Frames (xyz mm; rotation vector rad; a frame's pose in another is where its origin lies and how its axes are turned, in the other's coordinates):
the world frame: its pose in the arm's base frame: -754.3 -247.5 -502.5 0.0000 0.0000 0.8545
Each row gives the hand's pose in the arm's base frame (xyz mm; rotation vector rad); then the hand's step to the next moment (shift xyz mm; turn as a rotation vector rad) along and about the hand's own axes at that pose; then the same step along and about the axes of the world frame.
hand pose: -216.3 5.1 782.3 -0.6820 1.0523 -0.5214
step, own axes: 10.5 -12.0 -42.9 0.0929 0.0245 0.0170
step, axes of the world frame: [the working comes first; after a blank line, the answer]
step, axes of the arm's base frame: -35.5 -26.4 -11.7 0.0552 -0.0422 -0.0684

-43.2 9.5 -11.7 0.0044 -0.0694 -0.0684
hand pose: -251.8 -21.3 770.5 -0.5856 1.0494 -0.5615
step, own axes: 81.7 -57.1 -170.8 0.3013 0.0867 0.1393
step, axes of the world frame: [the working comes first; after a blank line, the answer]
step, axes of the arm's base frame: -131.8 -125.9 -76.7 0.2567 -0.1171 -0.1951

-181.5 16.8 -76.7 0.0802 -0.2705 -0.1951
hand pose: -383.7 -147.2 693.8 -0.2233 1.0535 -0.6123
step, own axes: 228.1 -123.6 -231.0 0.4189 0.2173 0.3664
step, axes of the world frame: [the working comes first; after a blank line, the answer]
step, axes of the arm's base frame: -165.2 -204.6 -226.9 0.5414 -0.1036 -0.2305

-262.8 -9.7 -226.9 0.2773 -0.4764 -0.2305
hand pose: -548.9 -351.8 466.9 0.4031 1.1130 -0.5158
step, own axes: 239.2 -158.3 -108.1 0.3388 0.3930 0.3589
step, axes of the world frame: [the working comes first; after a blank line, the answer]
step, axes of the arm's base frame: -88.5 -114.7 -270.1 0.6098 0.0586 -0.1508

-144.6 -8.5 -270.1 0.4446 -0.4214 -0.1508
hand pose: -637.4 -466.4 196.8 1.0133 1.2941 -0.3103
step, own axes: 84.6 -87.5 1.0 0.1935 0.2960 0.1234
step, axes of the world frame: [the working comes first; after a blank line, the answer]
step, axes of the arm's base frame: -35.1 -21.5 -114.6 0.3457 0.1354 -0.0492

-39.2 12.3 -114.6 0.3291 -0.1718 -0.0492
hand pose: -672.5 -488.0 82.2 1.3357 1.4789 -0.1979
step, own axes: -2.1 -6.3 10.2 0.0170 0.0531 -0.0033
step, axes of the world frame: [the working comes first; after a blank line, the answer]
step, axes of the arm's base frame: 0.5 -10.8 -5.7 0.0436 0.0315 0.0150

-7.8 -7.4 -5.7 0.0524 -0.0122 0.0150
